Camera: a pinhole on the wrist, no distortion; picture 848 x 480 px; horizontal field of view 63.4 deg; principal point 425.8 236.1 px. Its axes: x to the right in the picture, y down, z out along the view. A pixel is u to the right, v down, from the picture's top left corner.
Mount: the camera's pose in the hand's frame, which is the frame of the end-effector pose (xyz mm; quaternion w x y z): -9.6 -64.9 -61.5 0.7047 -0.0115 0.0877 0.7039
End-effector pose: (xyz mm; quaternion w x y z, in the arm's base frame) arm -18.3 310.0 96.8 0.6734 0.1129 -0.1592 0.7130
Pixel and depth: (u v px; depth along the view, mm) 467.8 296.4 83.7
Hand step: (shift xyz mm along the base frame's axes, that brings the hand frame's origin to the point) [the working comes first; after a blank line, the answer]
In the camera's frame: 5.1 7.4 83.7

47.3 -13.3 20.0
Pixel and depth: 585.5 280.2 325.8
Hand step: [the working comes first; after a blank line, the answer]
In the camera's frame: 75.8 20.9 325.8

-69.3 -93.7 229.1
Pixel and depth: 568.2 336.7 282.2
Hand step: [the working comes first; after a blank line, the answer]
In the camera's frame: 58.5 41.4 282.2

-42.7 -101.2 186.1
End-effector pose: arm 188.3 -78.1 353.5 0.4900 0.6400 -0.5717 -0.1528
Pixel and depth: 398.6 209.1 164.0
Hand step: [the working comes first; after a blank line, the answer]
In the camera's frame: -6.5 -6.4 164.0

-43.2 -64.6 -81.0
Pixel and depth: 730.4 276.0 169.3
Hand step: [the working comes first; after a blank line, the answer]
In the camera's frame: 75.1 9.8 169.3

-92.2 -37.4 -19.2
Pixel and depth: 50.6 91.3 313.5
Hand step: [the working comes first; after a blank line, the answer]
In the camera's frame: -171.3 -66.1 313.5

-60.9 -225.2 -245.2
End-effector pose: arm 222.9 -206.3 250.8 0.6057 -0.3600 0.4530 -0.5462
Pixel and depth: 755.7 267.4 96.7
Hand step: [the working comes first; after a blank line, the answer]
In the camera's frame: 46.5 4.4 96.7

24.3 1.5 14.7
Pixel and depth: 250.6 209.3 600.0
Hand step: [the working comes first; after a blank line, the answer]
In the camera's frame: -153.1 -23.4 600.0

471.1 -129.5 292.5
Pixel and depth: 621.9 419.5 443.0
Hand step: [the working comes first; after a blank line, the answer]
In the camera's frame: 126.5 118.3 443.0

390.1 75.6 19.8
